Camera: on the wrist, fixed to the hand. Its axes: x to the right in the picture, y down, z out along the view.
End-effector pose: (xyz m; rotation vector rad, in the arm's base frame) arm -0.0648 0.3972 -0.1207 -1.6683 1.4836 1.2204
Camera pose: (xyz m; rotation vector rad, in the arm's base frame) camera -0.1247 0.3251 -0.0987 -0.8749 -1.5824 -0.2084
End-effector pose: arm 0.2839 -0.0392 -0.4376 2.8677 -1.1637 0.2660
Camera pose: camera 0.2323 -0.0975 -0.3810 -1.1537 -2.6707 0.9269
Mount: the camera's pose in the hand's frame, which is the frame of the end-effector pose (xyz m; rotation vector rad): 0.0135 0.0760 -0.0576 -0.0270 0.9809 2.9726
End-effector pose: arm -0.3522 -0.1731 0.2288 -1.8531 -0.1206 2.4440
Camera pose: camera -0.3011 -0.2462 0.1923 0.6348 -1.2620 0.3295
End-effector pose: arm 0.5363 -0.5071 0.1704 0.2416 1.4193 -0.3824
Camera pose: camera 0.5155 -0.4168 0.1441 -2.0385 -0.4037 -2.2698
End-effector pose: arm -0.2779 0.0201 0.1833 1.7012 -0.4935 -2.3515
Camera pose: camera -0.2303 -0.0636 0.1839 0.1986 -1.0873 0.5721
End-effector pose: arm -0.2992 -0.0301 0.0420 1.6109 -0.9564 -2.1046
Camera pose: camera -0.2599 -0.1114 0.0756 -0.1823 -1.0272 0.6899
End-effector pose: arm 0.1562 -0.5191 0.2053 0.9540 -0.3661 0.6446
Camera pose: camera 0.1174 -0.4345 0.2300 0.7253 0.4732 -2.5436
